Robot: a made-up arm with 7 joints. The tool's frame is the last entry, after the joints. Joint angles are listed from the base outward.
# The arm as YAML. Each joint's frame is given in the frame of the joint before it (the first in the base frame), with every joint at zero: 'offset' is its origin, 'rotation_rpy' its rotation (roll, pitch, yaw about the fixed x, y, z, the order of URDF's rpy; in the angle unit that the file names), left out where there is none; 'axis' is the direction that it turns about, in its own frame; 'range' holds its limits. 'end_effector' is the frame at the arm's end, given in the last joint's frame.
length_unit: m
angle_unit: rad
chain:
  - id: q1
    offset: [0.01, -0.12, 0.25]
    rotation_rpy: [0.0, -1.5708, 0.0]
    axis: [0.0, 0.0, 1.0]
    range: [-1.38, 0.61]
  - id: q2
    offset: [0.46, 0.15, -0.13]
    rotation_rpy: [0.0, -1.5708, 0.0]
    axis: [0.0, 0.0, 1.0]
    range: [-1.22, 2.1]
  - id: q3
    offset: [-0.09, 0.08, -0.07]
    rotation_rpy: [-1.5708, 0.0, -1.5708]
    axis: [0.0, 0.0, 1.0]
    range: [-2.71, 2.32]
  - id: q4
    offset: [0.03, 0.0, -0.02]
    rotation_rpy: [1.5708, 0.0, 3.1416]
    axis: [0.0, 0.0, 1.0]
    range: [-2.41, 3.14]
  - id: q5
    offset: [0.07, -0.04, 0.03]
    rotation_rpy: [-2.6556, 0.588, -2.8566]
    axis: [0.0, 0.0, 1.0]
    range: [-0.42, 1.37]
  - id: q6
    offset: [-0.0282, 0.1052, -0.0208]
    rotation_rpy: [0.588, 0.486, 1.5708]
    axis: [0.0, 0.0, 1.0]
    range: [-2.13, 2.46]
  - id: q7
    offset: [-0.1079, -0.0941, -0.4]
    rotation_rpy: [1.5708, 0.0, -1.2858]
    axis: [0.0, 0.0, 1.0]
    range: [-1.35, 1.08]
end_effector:
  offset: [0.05, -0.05, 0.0]
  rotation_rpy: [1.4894, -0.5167, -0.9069]
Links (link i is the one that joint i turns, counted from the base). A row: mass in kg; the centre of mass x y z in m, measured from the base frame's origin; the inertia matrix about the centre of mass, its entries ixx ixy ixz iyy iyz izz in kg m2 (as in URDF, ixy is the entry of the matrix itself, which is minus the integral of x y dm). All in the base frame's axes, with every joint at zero. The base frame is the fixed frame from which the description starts. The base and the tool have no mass.
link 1: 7; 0.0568 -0.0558 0.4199; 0.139 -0.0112 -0.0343 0.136 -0.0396 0.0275
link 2: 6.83; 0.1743 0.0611 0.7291; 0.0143 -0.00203 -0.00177 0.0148 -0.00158 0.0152
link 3: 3.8; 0.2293 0.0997 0.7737; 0.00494 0 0 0.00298 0 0.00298
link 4: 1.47; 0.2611 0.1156 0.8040; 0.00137 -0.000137 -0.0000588 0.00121 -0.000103 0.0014
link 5: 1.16; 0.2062 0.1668 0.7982; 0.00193 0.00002 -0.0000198 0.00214 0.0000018 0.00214
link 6: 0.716; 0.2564 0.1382 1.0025; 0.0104 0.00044 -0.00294 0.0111 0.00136 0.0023
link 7: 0.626; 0.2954 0.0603 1.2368; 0.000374 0 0 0.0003 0.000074 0.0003
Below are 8 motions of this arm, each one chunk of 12 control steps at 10 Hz.
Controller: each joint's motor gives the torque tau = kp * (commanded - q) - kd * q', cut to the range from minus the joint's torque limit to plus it. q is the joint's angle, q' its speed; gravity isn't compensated. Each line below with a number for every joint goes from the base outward.
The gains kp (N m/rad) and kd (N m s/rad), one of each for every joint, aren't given. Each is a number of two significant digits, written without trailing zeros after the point. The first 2 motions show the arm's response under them.
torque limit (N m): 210 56 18 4.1 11 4.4 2.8
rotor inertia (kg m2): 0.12 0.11 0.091 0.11 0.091 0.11 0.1
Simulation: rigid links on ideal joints. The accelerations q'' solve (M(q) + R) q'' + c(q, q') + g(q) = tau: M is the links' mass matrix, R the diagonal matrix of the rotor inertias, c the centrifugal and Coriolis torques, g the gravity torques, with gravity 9.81 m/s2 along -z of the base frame. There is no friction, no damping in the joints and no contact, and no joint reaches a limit. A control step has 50 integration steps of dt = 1/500 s. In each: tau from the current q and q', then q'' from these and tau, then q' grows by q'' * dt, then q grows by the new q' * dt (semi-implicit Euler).
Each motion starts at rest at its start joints. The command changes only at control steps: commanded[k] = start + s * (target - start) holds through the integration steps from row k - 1 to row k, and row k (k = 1, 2, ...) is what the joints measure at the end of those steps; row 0 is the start. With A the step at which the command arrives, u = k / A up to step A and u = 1 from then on. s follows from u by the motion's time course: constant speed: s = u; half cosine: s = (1 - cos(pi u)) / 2; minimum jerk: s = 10 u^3 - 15 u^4 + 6 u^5; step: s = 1 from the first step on.
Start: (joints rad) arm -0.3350 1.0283 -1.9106 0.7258 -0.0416 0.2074 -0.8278
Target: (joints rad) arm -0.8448 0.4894 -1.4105 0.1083 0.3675 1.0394 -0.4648
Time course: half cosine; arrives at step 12
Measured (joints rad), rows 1 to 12:
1: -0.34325 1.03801 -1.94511 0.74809 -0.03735 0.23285 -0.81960
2: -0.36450 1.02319 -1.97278 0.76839 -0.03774 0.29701 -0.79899
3: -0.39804 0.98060 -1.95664 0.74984 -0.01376 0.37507 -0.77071
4: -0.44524 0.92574 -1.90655 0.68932 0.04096 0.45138 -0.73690
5: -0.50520 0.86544 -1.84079 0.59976 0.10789 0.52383 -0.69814
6: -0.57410 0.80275 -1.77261 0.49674 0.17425 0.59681 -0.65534
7: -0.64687 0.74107 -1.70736 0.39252 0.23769 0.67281 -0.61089
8: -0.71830 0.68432 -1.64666 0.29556 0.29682 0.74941 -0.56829
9: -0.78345 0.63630 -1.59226 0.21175 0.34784 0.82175 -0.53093
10: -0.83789 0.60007 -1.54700 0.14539 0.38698 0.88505 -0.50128
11: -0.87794 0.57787 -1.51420 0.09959 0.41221 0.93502 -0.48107
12: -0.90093 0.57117 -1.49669 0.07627 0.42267 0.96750 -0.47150
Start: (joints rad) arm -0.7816 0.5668 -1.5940 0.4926 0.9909 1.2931 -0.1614
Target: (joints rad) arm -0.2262 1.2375 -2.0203 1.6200 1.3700 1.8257 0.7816
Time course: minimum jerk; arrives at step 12
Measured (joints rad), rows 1 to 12:
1: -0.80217 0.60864 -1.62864 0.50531 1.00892 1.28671 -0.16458
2: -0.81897 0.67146 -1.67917 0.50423 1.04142 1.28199 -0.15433
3: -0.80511 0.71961 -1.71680 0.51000 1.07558 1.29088 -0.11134
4: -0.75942 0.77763 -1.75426 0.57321 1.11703 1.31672 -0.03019
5: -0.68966 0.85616 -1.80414 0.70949 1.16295 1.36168 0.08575
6: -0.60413 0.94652 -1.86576 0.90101 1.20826 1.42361 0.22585
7: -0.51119 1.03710 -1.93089 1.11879 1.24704 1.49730 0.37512
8: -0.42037 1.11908 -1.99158 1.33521 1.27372 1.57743 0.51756
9: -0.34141 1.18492 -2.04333 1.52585 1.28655 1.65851 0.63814
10: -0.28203 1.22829 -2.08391 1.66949 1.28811 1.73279 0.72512
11: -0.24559 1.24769 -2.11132 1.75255 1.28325 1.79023 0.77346
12: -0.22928 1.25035 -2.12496 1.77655 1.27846 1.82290 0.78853
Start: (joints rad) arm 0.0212 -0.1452 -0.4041 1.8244 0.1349 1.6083 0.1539
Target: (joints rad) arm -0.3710 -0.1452 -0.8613 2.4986 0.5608 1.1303 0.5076
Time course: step
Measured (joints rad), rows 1 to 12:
1: -0.12157 -0.23488 -0.64772 1.98007 0.45656 1.42089 0.27821
2: -0.28971 -0.12369 -0.89059 2.35329 0.59281 1.25091 0.47581
3: -0.37221 -0.04439 -1.01253 2.59478 0.51860 1.24894 0.54851
4: -0.39200 -0.06883 -1.04775 2.62527 0.49042 1.29802 0.53910
5: -0.38574 -0.10661 -1.03344 2.54981 0.50562 1.32040 0.52200
6: -0.37793 -0.11687 -1.01299 2.48685 0.51831 1.30910 0.51729
7: -0.37512 -0.11387 -1.00346 2.47408 0.51982 1.28753 0.51862
8: -0.37511 -0.11119 -1.00253 2.49104 0.51676 1.27232 0.52008
9: -0.37552 -0.11052 -1.00398 2.50897 0.51522 1.26579 0.52038
10: -0.37572 -0.11049 -1.00488 2.51536 0.51582 1.26438 0.52012
11: -0.37576 -0.11051 -1.00517 2.51267 0.51658 1.26499 0.51992
12: -0.37579 -0.11052 -1.00546 2.50785 0.51650 1.26621 0.51992

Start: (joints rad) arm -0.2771 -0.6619 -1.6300 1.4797 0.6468 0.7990 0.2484
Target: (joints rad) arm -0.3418 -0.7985 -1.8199 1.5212 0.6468 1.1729 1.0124
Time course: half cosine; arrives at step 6
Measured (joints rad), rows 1 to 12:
1: -0.27386 -0.65926 -1.67922 1.51480 0.62280 0.83193 0.27368
2: -0.27561 -0.67702 -1.74878 1.56637 0.58500 0.91750 0.36726
3: -0.28615 -0.71450 -1.80534 1.59529 0.57794 1.02576 0.53277
4: -0.30186 -0.75383 -1.85034 1.59960 0.59026 1.13233 0.73037
5: -0.31755 -0.78125 -1.88431 1.59370 0.59856 1.22396 0.90364
6: -0.32821 -0.79123 -1.90249 1.58855 0.59929 1.29014 1.00364
7: -0.33272 -0.78953 -1.90473 1.58816 0.59896 1.32586 1.02647
8: -0.33384 -0.78734 -1.89994 1.59234 0.60086 1.33745 1.01475
9: -0.33392 -0.78770 -1.89605 1.59795 0.60300 1.33571 1.00386
10: -0.33378 -0.78847 -1.89489 1.60171 0.60349 1.32975 1.00130
11: -0.33366 -0.78870 -1.89525 1.60254 0.60292 1.32499 1.00261
12: -0.33359 -0.78865 -1.89583 1.60147 0.60246 1.32288 1.00386

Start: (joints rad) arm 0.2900 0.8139 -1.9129 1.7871 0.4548 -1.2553 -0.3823
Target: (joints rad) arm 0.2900 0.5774 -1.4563 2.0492 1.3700 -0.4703 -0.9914
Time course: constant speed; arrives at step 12
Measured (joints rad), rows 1 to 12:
1: 0.31521 0.78911 -1.93418 1.85850 0.45589 -1.25542 -0.41122
2: 0.34183 0.74383 -1.95837 2.01018 0.46147 -1.26047 -0.46855
3: 0.35375 0.72121 -1.96142 2.15276 0.49990 -1.25801 -0.53181
4: 0.35583 0.70737 -1.93531 2.27088 0.57632 -1.23471 -0.58885
5: 0.35500 0.69151 -1.89024 2.35186 0.67346 -1.18460 -0.63873
6: 0.35438 0.67371 -1.84058 2.38218 0.76965 -1.11320 -0.68563
7: 0.35441 0.65502 -1.79443 2.35883 0.85500 -1.03114 -0.73327
8: 0.35473 0.63506 -1.75211 2.29001 0.93292 -0.94565 -0.78255
9: 0.35468 0.61132 -1.70885 2.22406 1.01857 -0.85389 -0.83150
10: 0.35469 0.58840 -1.66344 2.19347 1.11367 -0.75425 -0.87857
11: 0.35499 0.56752 -1.61758 2.19465 1.20789 -0.65355 -0.92513
12: 0.35553 0.54750 -1.57356 2.21352 1.29550 -0.55936 -0.97306

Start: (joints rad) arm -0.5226 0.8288 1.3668 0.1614 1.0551 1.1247 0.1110
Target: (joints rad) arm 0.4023 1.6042 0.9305 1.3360 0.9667 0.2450 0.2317
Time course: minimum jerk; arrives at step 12
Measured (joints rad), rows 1 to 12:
1: -0.52775 0.87817 1.41215 0.15273 1.05244 1.12447 0.11514
2: -0.52509 0.95594 1.45721 0.15806 1.06006 1.11680 0.11750
3: -0.49078 1.02494 1.45228 0.20453 1.06984 1.08452 0.11917
4: -0.41447 1.09382 1.40960 0.30172 1.06827 1.01831 0.12596
5: -0.29946 1.17256 1.35088 0.44886 1.05557 0.91906 0.13908
6: -0.15697 1.25946 1.28656 0.63531 1.03801 0.79276 0.15623
7: -0.00210 1.34596 1.21916 0.84007 1.02052 0.64795 0.17487
8: 0.14854 1.42262 1.15324 1.03601 1.00499 0.49760 0.19345
9: 0.27911 1.48064 1.09698 1.19891 0.99090 0.35830 0.21026
10: 0.37750 1.51449 1.05658 1.31495 0.97783 0.24429 0.22281
11: 0.43824 1.52613 1.03374 1.38133 0.96750 0.16286 0.22935
12: 0.46547 1.52691 1.02569 1.40482 0.96253 0.11368 0.23046

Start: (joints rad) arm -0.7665 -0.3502 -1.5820 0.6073 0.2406 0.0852 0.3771
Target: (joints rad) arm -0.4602 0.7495 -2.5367 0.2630 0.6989 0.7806 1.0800
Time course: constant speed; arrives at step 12
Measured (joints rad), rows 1 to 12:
1: -0.77064 -0.24280 -1.65208 0.63070 0.27440 0.10478 0.40080
2: -0.76933 -0.09873 -1.75552 0.63058 0.29757 0.17672 0.44853
3: -0.75307 0.00215 -1.84241 0.58651 0.32695 0.26827 0.50699
4: -0.72639 0.08247 -1.91908 0.52671 0.38145 0.34606 0.56824
5: -0.69671 0.16730 -1.99425 0.47399 0.43666 0.40375 0.62808
6: -0.66776 0.25861 -2.06822 0.43381 0.47925 0.45026 0.68584
7: -0.63982 0.35082 -2.14077 0.40225 0.51695 0.49366 0.74280
8: -0.61220 0.44145 -2.21390 0.37338 0.55685 0.53745 0.80010
9: -0.58455 0.53094 -2.28884 0.34324 0.59865 0.58301 0.85803
10: -0.55687 0.62004 -2.36512 0.31104 0.64020 0.63105 0.91641
11: -0.52922 0.70902 -2.44186 0.27804 0.68092 0.68173 0.97504
12: -0.50161 0.79784 -2.51873 0.24566 0.72117 0.73490 1.03384

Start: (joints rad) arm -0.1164 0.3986 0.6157 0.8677 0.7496 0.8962 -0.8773
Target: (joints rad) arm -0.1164 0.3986 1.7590 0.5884 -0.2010 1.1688 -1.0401
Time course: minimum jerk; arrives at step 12
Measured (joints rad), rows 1 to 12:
1: -0.10470 0.41999 0.63471 0.85748 0.75241 0.87691 -0.88236
2: -0.09425 0.41671 0.68281 0.83383 0.74948 0.84074 -0.89292
3: -0.08834 0.41164 0.75735 0.81201 0.69583 0.81878 -0.90456
4: -0.08629 0.41170 0.86637 0.78610 0.59421 0.82138 -0.91876
5: -0.08594 0.41243 1.01290 0.74656 0.46304 0.84522 -0.93789
6: -0.08532 0.41117 1.18965 0.69176 0.31755 0.88206 -0.96196
7: -0.08380 0.40798 1.38007 0.62784 0.17252 0.92347 -0.98868
8: -0.08183 0.40459 1.56206 0.56388 0.04369 0.96283 -1.01463
9: -0.08024 0.40286 1.71371 0.50860 -0.05588 0.99598 -1.03646
10: -0.07957 0.40322 1.81984 0.46898 -0.11929 1.02118 -1.05174
11: -0.07974 0.40478 1.87644 0.44848 -0.14733 1.03858 -1.05955
12: -0.08036 0.40669 1.89270 0.44547 -0.14984 1.04977 -1.06100

